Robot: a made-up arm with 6 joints.
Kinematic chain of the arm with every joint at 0, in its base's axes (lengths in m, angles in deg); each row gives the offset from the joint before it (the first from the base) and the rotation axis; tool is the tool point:
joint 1: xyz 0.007 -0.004 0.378 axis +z
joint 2: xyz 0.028 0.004 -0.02 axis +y
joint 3: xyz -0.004 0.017 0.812 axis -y
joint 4: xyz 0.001 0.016 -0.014 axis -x
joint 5: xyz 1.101 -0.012 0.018 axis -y
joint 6: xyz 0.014 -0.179 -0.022 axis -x
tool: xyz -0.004 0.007 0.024
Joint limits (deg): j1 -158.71..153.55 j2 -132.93..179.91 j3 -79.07..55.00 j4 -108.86..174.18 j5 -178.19..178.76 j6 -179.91..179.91
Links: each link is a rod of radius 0.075 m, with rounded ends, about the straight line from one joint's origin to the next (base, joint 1, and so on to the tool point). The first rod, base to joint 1, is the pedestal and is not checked.
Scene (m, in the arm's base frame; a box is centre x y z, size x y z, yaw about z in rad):
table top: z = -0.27
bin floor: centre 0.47 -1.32 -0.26 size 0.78 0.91 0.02 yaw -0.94
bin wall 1: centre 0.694 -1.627 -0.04 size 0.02 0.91 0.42 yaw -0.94
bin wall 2: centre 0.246 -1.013 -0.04 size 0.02 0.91 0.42 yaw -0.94
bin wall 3: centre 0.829 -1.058 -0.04 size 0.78 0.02 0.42 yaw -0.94
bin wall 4: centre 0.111 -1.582 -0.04 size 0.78 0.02 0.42 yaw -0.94
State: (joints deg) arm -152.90 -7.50 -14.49 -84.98 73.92 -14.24
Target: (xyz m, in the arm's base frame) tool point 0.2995 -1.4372 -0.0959
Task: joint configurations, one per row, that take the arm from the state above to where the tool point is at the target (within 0.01 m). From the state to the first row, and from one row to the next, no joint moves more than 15 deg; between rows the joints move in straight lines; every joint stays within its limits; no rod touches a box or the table.
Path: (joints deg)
1: -138.21 1.75 -8.53 -86.94 73.70 -14.20
2: -123.51 11.01 -2.57 -88.90 73.48 -14.17
3: -108.82 20.26 3.40 -90.87 73.26 -14.13
4: -94.12 29.51 9.36 -92.83 73.04 -14.09
5: -79.43 38.77 15.32 -94.79 72.82 -14.05
6: -79.43 49.80 18.59 -94.85 72.63 -14.05
7: -79.44 60.83 21.86 -94.90 72.44 -14.04

